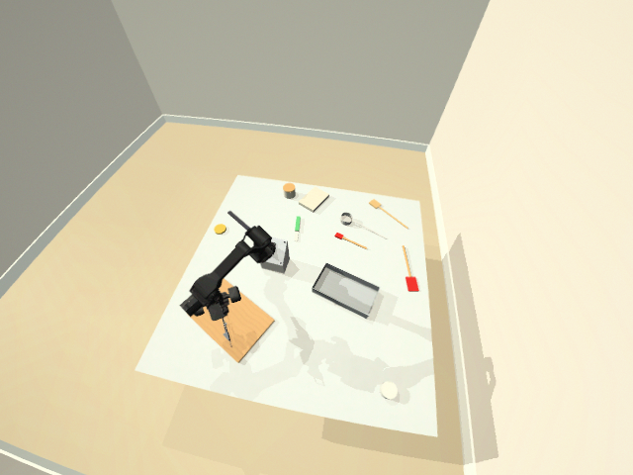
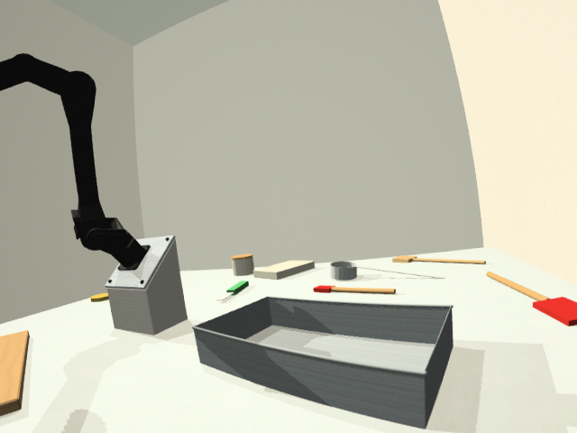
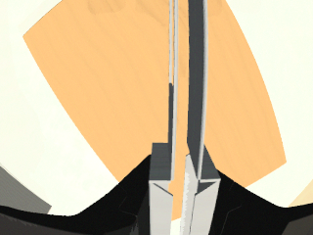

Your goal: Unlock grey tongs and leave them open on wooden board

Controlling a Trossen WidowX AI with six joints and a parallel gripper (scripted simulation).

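Now: gripper tip 15 cm above the wooden board and 1 cm past it. Round my gripper tip: green-handled tool: 59 cm to the left, 15 cm below, 15 cm ahead; then dark spatula: 53 cm to the left, 15 cm below, 15 cm behind; then roasting tin: 50 cm ahead, 28 cm to the left, 13 cm below.
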